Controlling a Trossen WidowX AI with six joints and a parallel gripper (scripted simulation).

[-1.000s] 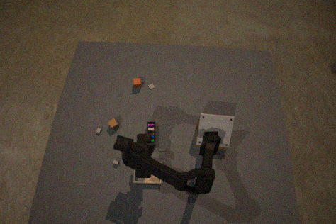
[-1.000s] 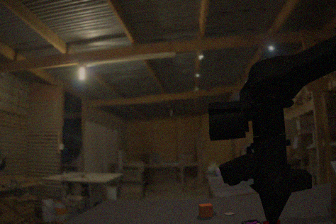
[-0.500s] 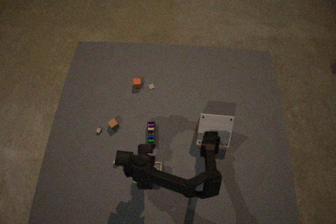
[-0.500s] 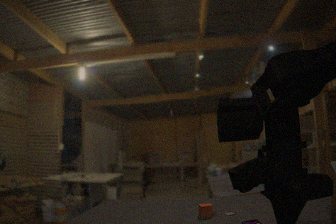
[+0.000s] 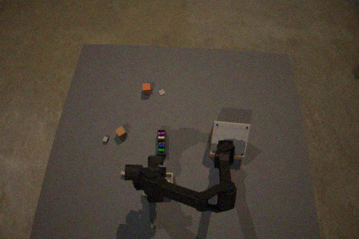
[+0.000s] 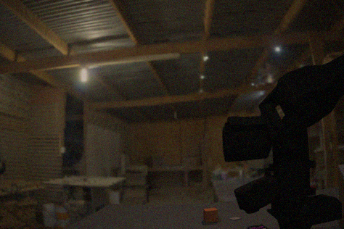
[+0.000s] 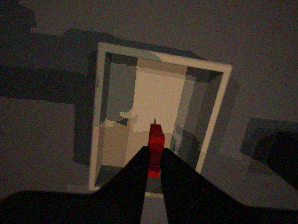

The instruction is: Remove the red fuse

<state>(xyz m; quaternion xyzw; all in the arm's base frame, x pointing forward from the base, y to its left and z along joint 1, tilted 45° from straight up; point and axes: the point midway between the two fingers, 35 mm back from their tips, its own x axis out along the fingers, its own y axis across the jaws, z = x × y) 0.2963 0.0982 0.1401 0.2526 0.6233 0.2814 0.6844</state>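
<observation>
Right now my gripper tip is 10 mm above the red fuse. Also, from my gripper tip: tan cube: 240 mm to the right, 200 mm ahead, 40 mm below; then shallow white tray: 60 mm below; then grey tile: 490 mm to the right, 60 mm below, 20 mm ahead.
</observation>
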